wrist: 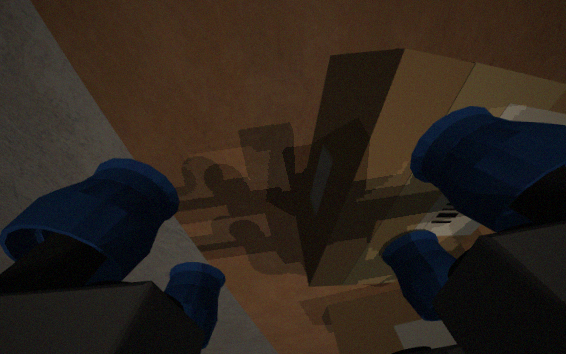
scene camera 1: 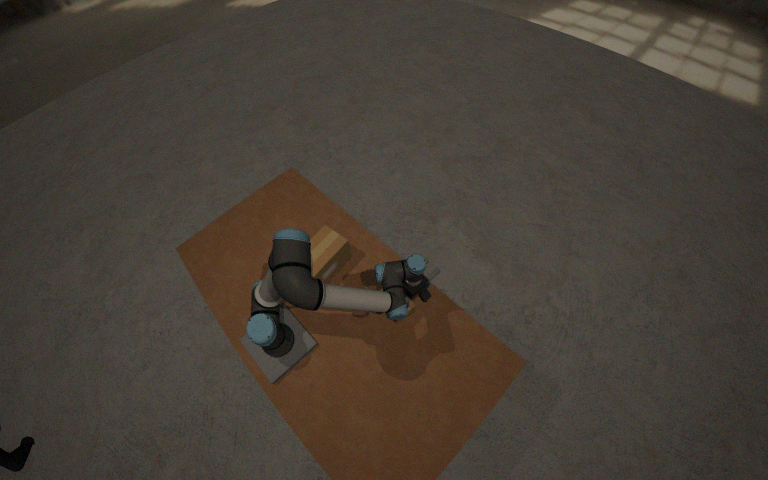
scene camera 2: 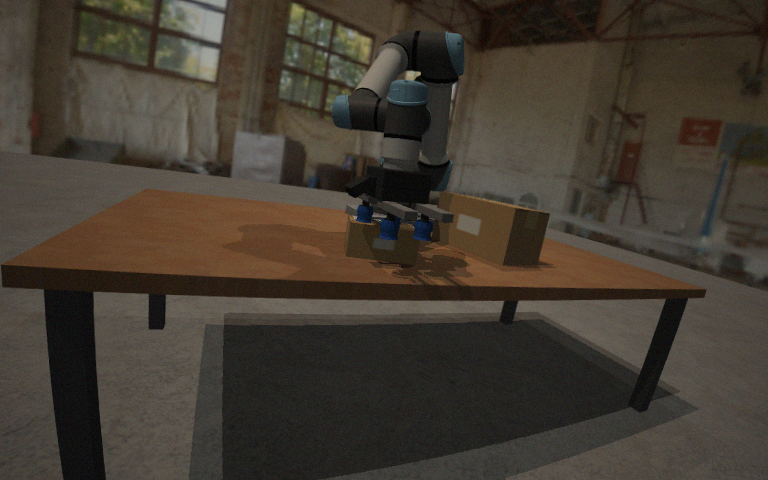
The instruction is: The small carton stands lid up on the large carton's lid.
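Pixels of known places: hand, its tool point: (wrist: 298, 228) (scene camera 2: 391, 229); arm's base, origin of its link: (scene camera 1: 278, 340).
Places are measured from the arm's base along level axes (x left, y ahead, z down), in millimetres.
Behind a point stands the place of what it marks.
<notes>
The small carton (scene camera 2: 360, 243) {x -320, y 544, z 5 mm} (wrist: 408, 116) {x -323, y 531, z -37 mm} stands on the wooden table (scene camera 2: 239, 271) {x -565, y 667, z 37 mm} (scene camera 1: 373, 405) {x -493, y 112, z 37 mm}, lid up, with a barcode label on its lid. My suction gripper (scene camera 2: 394, 221) (scene camera 1: 422, 286) {x -272, y 578, z -37 mm} is down on it. In the wrist view the two right blue cups (wrist: 418, 270) sit over the carton's lid, and the two left cups (wrist: 137, 207) hang beside it over the table edge. The large carton (scene camera 2: 492, 229) {x 82, y 482, z -47 mm} (scene camera 1: 327, 248) {x 127, y 444, z -119 mm} (wrist: 366, 323) {x 82, y 479, z -6 mm} lies flat just beyond, with a white label on its side. Nothing is on its lid.
The arm's base (scene camera 1: 279, 352) {x -66, y -23, z -42 mm} stands on a grey plate at the table's near-left corner. The small carton is close to the table's long edge. A dark mat (scene camera 2: 382, 381) lies on the floor in front of the table.
</notes>
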